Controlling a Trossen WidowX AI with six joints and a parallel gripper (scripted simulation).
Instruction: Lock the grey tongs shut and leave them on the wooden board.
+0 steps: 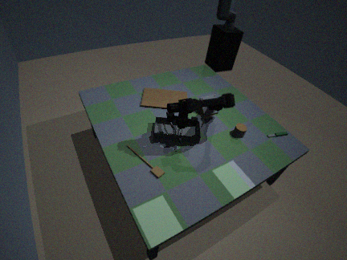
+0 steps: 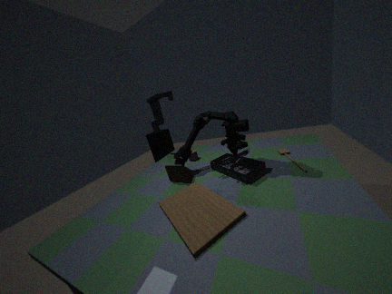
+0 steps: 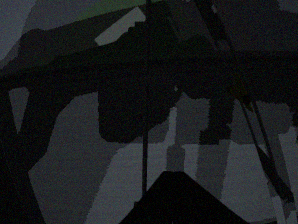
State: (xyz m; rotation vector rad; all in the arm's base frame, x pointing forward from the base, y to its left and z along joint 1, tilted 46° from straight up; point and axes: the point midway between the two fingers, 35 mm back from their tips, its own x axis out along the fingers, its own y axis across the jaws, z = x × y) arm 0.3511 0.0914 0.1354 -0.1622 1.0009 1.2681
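Now: the roasting tin 50 mm below my gripper tip and 40 mm to the right of it. Also, from my gripper tip: wooden board: 400 mm to the right, 70 mm below, 70 mm behind; small brown cylinder: 420 mm behind, 120 mm to the left, 40 mm below.
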